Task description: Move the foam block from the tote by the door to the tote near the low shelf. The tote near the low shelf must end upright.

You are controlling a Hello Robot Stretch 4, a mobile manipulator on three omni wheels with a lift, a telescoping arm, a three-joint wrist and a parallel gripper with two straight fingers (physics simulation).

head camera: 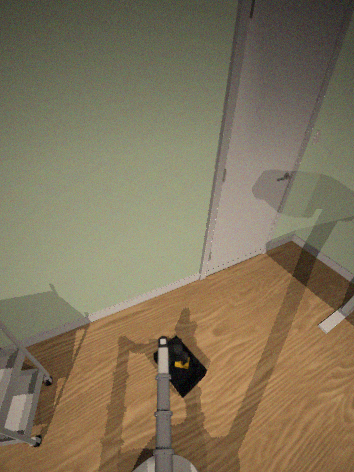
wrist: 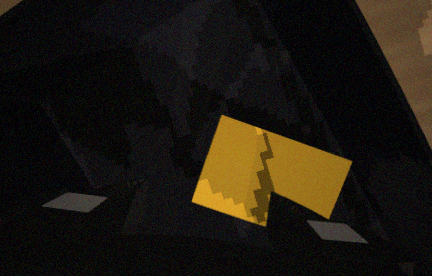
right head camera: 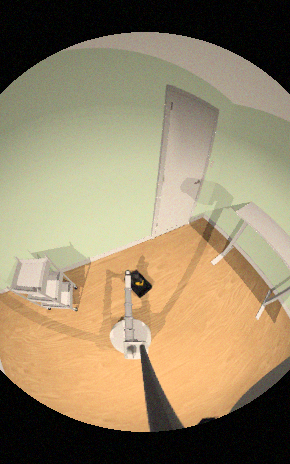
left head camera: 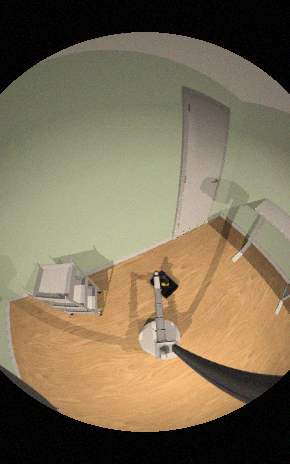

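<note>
A black tote stands upright on the floor near the door. The yellow foam block lies inside it. My gripper is open, low over the tote. In the wrist view the block shows between the fingers and towards the right one, which hides its lower right part; a shadow crosses the block. Whether a finger touches it, I cannot tell. The tote near the low shelf does not show in these views.
A grey tiered cart stands at the left by the wall. The closed door is behind the tote. A white table stands along the right wall.
</note>
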